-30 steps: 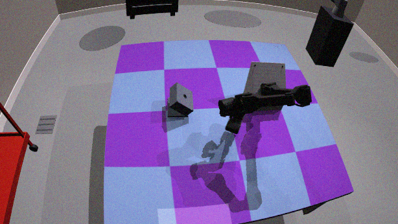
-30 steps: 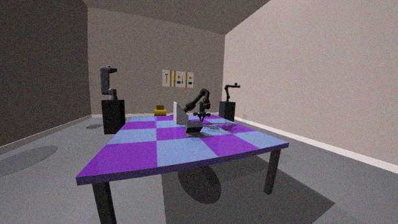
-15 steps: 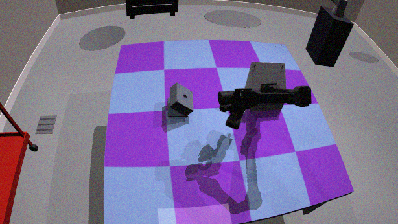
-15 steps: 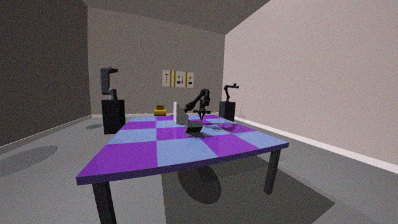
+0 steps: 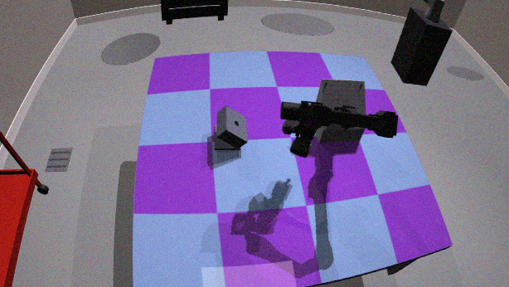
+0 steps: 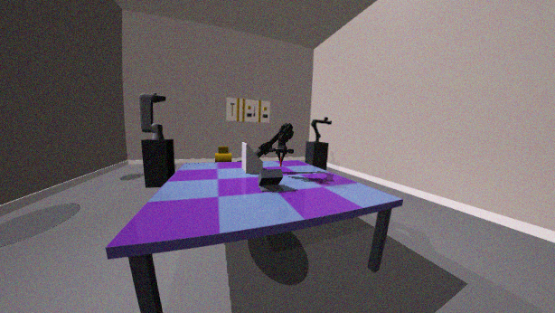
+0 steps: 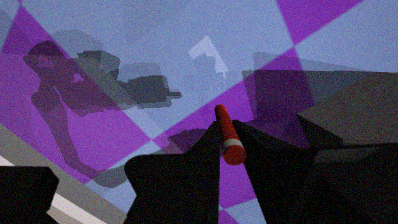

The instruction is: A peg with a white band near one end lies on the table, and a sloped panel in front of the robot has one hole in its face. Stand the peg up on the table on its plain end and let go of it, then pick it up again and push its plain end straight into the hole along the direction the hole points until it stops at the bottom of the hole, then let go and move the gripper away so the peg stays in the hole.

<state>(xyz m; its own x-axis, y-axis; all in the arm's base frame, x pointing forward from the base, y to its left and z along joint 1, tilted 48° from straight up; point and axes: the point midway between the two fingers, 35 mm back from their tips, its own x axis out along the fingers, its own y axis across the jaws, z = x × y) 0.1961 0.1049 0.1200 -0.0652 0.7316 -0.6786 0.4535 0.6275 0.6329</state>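
Right now the sloped panel is 250 mm ahead of my gripper tip, 150 mm to the right of it and 50 mm below it. Round my gripper tip: red peg: 20 mm above.
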